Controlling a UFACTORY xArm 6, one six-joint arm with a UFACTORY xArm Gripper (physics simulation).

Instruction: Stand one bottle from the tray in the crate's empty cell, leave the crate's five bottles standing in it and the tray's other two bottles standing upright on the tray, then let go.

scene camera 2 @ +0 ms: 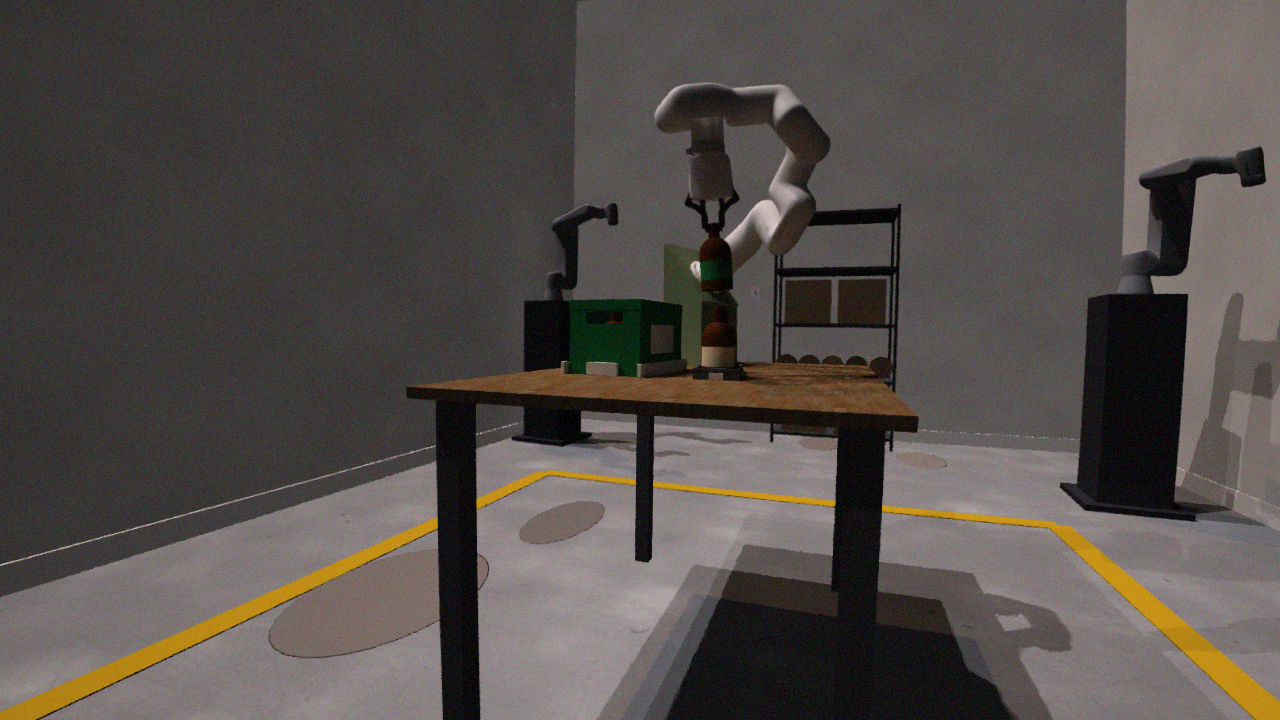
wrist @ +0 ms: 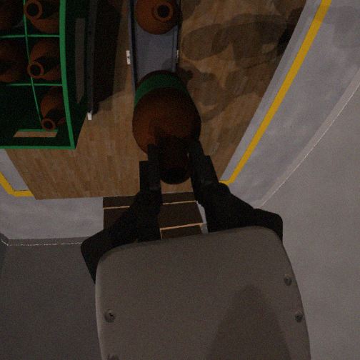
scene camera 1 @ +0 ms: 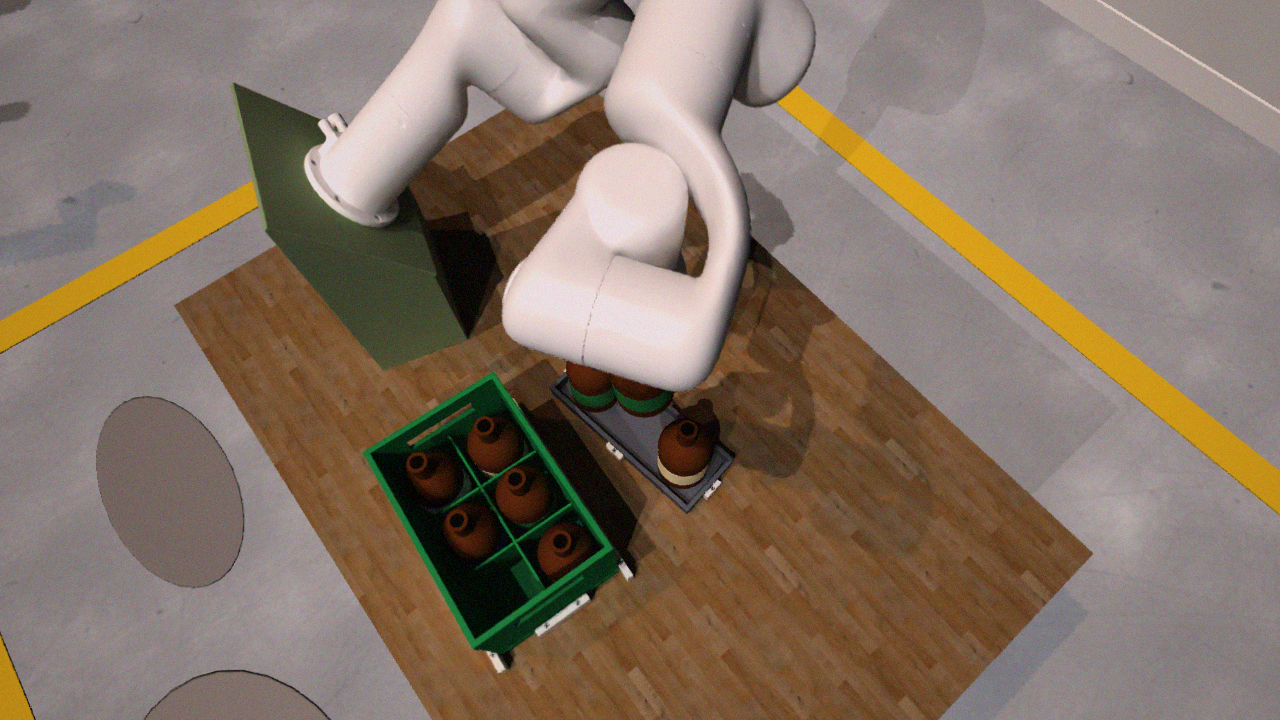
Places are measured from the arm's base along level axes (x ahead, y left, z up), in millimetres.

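Pixels of known places: gripper, fingertip midpoint: [scene camera 2: 713, 231]; arm's base, origin of the base link: [scene camera 1: 351, 188].
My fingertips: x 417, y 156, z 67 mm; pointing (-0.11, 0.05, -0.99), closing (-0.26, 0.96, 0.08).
Ahead of a thing's pixels: the offset from my fingertips to its top centre. "*": to the spot under its first point. Level surfaces: height alone.
My gripper [scene camera 2: 713, 223] [wrist: 172, 153] is shut on the neck of a brown green-banded bottle {dx +6, dy +7, dz +17 mm} [scene camera 2: 715, 265] [wrist: 166, 115], held upright above the tray {* dx -18, dy +2, dz -336 mm} [scene camera 1: 631, 432] [wrist: 150, 55]. The arm hides the gripper in scene camera 1. A cream-banded bottle {dx +65, dy +35, dz -181 mm} [scene camera 1: 686, 452] [scene camera 2: 718, 344] [wrist: 156, 14] stands upright at the tray's near end. Two green-banded bottles show partly under the arm in scene camera 1; the left one {dx -105, dy -5, dz -181 mm} [scene camera 1: 588, 386] appears to stand on the tray. The green crate {dx +2, dy -218, dz -166 mm} [scene camera 1: 510, 634] [scene camera 2: 608, 344] [wrist: 64, 75] holds several upright brown bottles; its near-left cell is empty.
The crate stands left of the tray on the wooden table {dz -341 mm} [scene camera 1: 760, 573] [scene camera 2: 626, 394], with a gap between them. Pale blocks {* dx +147, dy -218, dz -311 mm} [scene camera 1: 562, 616] sit at the crate's base. The green angled base [scene camera 1: 358, 277] stands behind the crate. A shelf unit [scene camera 2: 895, 313] stands farther back.
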